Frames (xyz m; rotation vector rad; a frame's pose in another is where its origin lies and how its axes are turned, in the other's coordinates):
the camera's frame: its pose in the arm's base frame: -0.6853 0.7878 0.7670 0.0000 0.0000 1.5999
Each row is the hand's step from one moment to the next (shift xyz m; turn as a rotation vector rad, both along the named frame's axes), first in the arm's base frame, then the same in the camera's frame.
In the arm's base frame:
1: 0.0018 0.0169 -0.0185 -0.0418 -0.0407 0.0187
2: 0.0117 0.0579 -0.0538 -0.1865 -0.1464 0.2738
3: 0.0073 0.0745 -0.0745 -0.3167 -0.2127 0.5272
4: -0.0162 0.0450 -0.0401 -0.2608 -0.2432 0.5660
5: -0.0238 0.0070 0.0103 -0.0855 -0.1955 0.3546
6: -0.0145 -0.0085 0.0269 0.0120 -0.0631 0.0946
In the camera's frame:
1: 0.0168 -0.0023 -0.0185 -0.0395 0.0430 0.0187
2: 0.0575 -0.0134 -0.0538 -0.1409 0.1907 0.2738
3: 0.0743 -0.0095 -0.0745 -0.2034 0.3228 0.5272
4: 0.0455 0.0149 -0.0401 -0.2355 0.2678 0.5660
5: 0.0077 0.0236 0.0103 -0.1929 0.0912 0.3546
6: -0.0081 0.0147 0.0269 -0.0634 -0.0102 0.0946

